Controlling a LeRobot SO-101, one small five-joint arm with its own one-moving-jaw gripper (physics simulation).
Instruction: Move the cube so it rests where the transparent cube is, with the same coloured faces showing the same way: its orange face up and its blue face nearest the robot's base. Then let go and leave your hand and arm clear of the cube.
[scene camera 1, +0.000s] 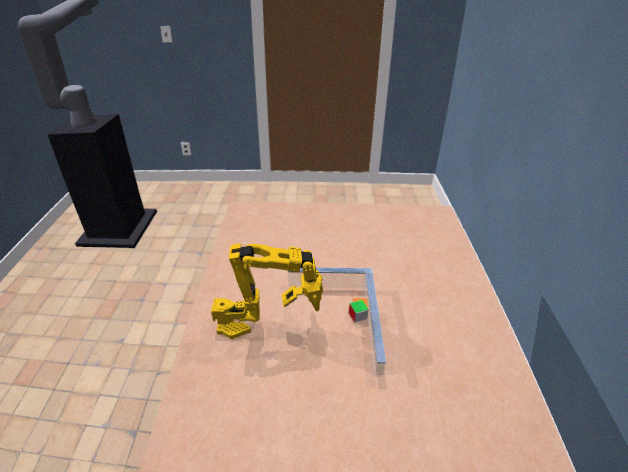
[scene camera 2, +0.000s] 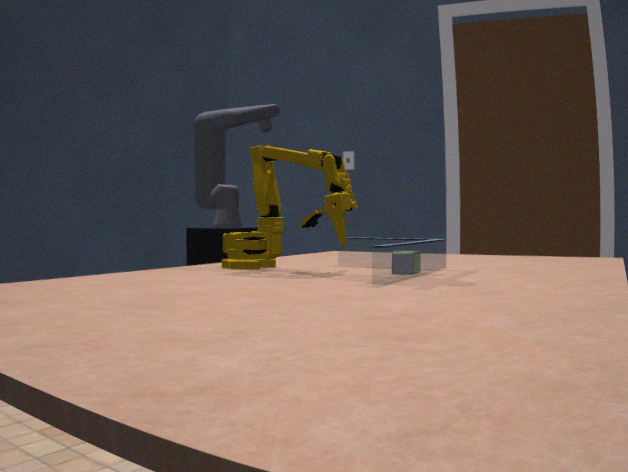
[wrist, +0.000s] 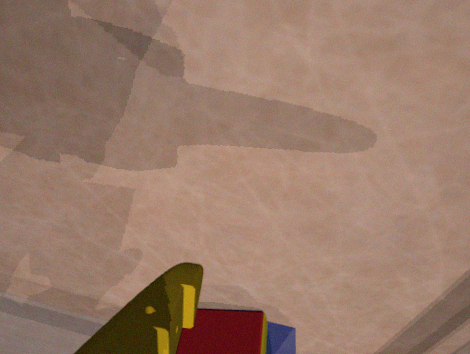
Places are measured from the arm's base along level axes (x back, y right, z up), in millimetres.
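Where they show: end effector, tool point: (scene camera 1: 317, 309) (scene camera 2: 344, 244) (wrist: 199, 288); arm's base, origin of the base link: (scene camera 1: 242, 322) (scene camera 2: 257, 267).
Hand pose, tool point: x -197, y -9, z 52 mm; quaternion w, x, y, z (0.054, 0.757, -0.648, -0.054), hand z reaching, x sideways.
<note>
Each offset is from my tool point to the top centre of the thing. "*": to the spot under its first point.
The cube @(dx -111, dy -24, dz -12 mm) (scene camera 1: 358, 310) (scene camera 2: 403, 262) (wrist: 222, 332) rests on the table, green face up. Its red face is towards the arm and a grey face is towards the scene cameras; a thin yellow side shows in the wrist view. The transparent cube is mostly hidden behind it: an orange patch @(* dx -116, dy -43, dz -11 mm) (scene camera 1: 360, 300) shows past its far edge in scene camera 1, and a blue patch @(* dx -95, dy -47, dz -45 mm) (wrist: 282, 338) beside it in the wrist view. My gripper (scene camera 1: 317, 302) (scene camera 2: 346, 232) (wrist: 190, 277) is fully open and empty, raised above the table on the base side of the cube, apart from it. The moving jaw is outside the wrist view.
A see-through wall with a blue top edge (scene camera 1: 376, 319) (scene camera 2: 411, 243) runs close beside the cube on its far side from the base. A second wall (scene camera 1: 342, 271) meets it at a corner behind. A grey arm (scene camera 1: 45, 65) (scene camera 2: 210, 157) stands on a black pedestal (scene camera 1: 98, 177) off the table.
</note>
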